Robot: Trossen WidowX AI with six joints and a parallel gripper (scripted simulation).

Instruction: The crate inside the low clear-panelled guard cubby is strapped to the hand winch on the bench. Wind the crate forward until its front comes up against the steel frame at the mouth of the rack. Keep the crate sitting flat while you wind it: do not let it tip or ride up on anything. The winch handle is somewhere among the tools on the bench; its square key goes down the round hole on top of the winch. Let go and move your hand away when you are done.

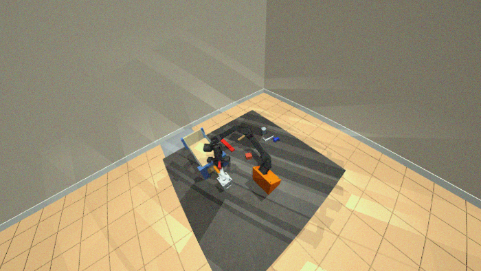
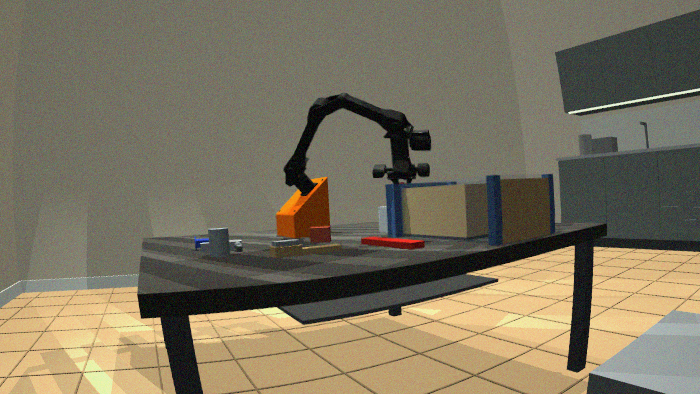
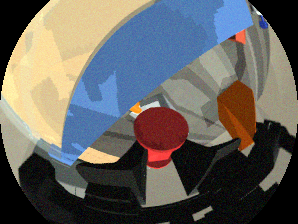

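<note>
Now: the grey winch 10 cm below my gripper tip, 10 cm behind it and 1 cm to the left of it. From my gripper tip the other things lie so: wooden-handled tool 46 cm to the right, 26 cm ahead, 11 cm below; clear-panelled cubby 32 cm ahead, 3 cm to the left, 1 cm below; flat red bar 28 cm ahead, 22 cm to the right, 12 cm below.
</note>
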